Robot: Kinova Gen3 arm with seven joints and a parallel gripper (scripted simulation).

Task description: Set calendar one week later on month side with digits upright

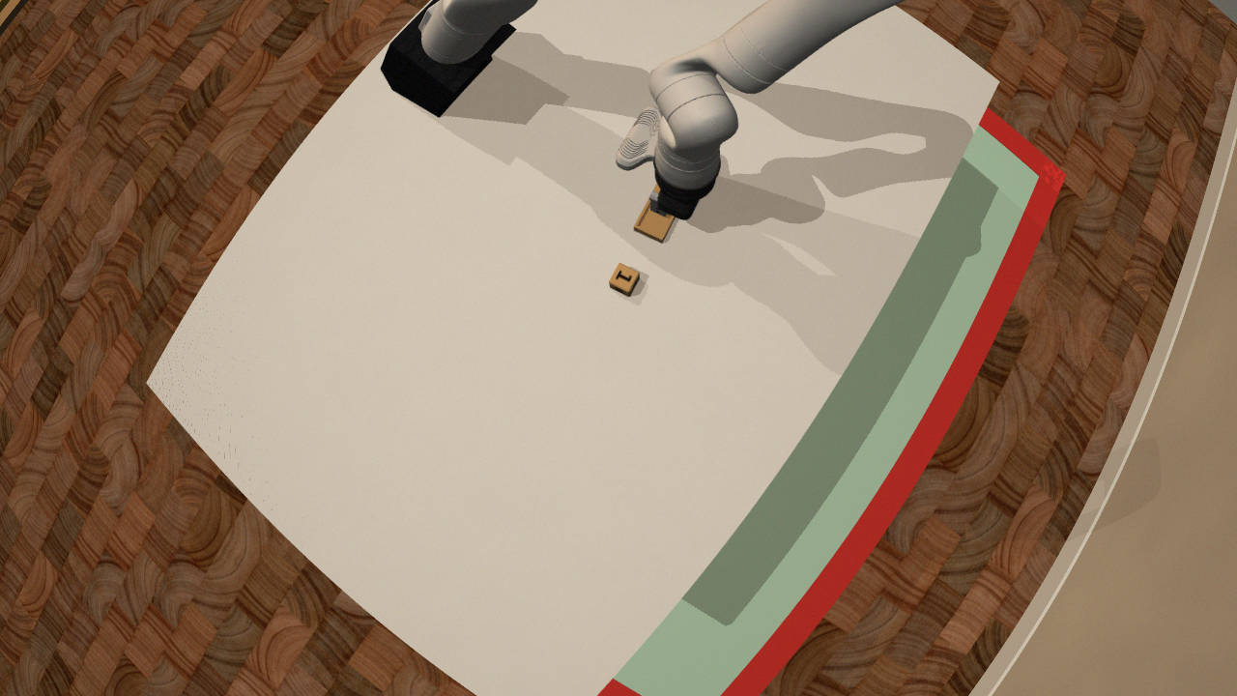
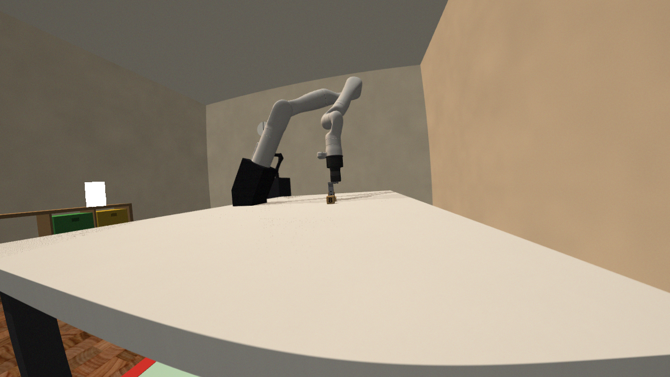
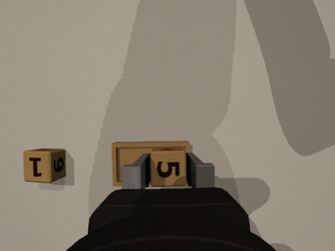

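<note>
My gripper is now 3 cm above the wooden tray, 2 cm to the left of it and 1 cm short of it.
</note>
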